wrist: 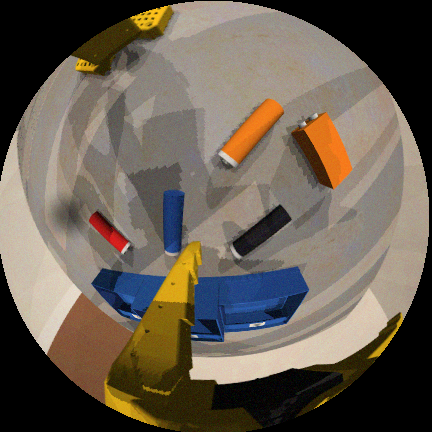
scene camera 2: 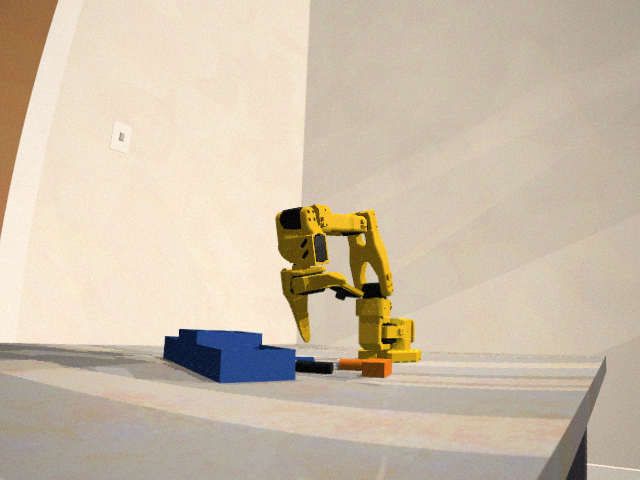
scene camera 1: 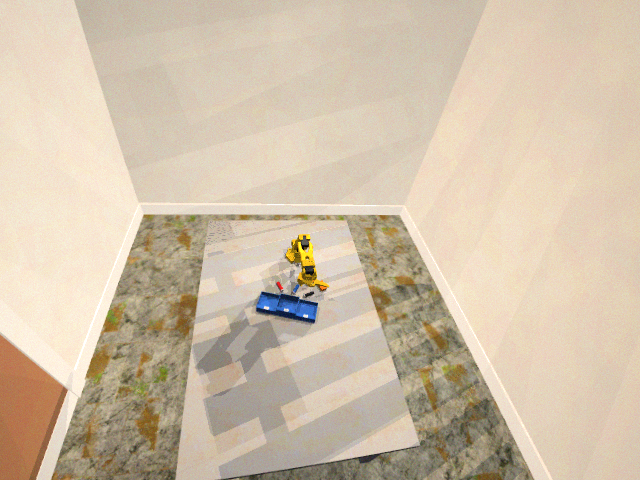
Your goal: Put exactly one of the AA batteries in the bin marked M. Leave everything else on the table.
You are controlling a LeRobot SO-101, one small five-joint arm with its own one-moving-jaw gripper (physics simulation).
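Where they show: hand, tool point: (wrist: pixel 200 249) (scene camera 2: pixel 307 339) (scene camera 1: pixel 302 285); arm's base, link origin: (scene camera 1: pixel 297 259).
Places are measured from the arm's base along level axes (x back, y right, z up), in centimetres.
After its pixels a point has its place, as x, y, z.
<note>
A red battery (scene camera 1: pixel 279 286) {-17.1, 10.0, 1.2} (wrist: pixel 109 232) {-16.8, 9.1, 1.1}, a blue one (scene camera 1: pixel 295 289) {-19.1, 2.9, 1.2} (scene camera 2: pixel 305 358) {-17.9, 1.6, 1.2} (wrist: pixel 173 222) {-18.3, 2.2, 1.4}, a black one (scene camera 1: pixel 308 294) {-22.2, -2.6, 1.2} (scene camera 2: pixel 315 367) {-22.2, -3.7, 0.8} (wrist: pixel 261 231) {-21.3, -3.0, 1.3} and a thicker orange one (scene camera 2: pixel 349 364) {-16.0, -4.4, 0.8} (wrist: pixel 252 132) {-15.2, -4.5, 1.4} lie on their sides on the table. The blue three-compartment bin (scene camera 2: pixel 258 364) {-32.3, -4.6, 1.7} (wrist: pixel 260 283) {-26.9, -1.7, 1.4} stands beside them; its white labels are too small to read, so I cannot tell which compartment is M. My gripper (scene camera 2: pixel 333 317) is open and empty above the table. In the wrist view its fixed jaw tip shows beside the blue battery's white end and covers part of the bin.
An orange block battery (scene camera 2: pixel 377 367) {-19.6, -10.8, 1.1} (wrist: pixel 328 151) {-17.5, -9.2, 1.7} lies on the table beyond the orange and black batteries, away from the bin. The table (scene camera 1: pixel 341 408) {-70.3, -8.0, 0.0} (scene camera 2: pixel 465 434) {-38.1, -27.8, 0.0} carries striped shadows. The bin's raised walls stand close to the black and blue batteries.
</note>
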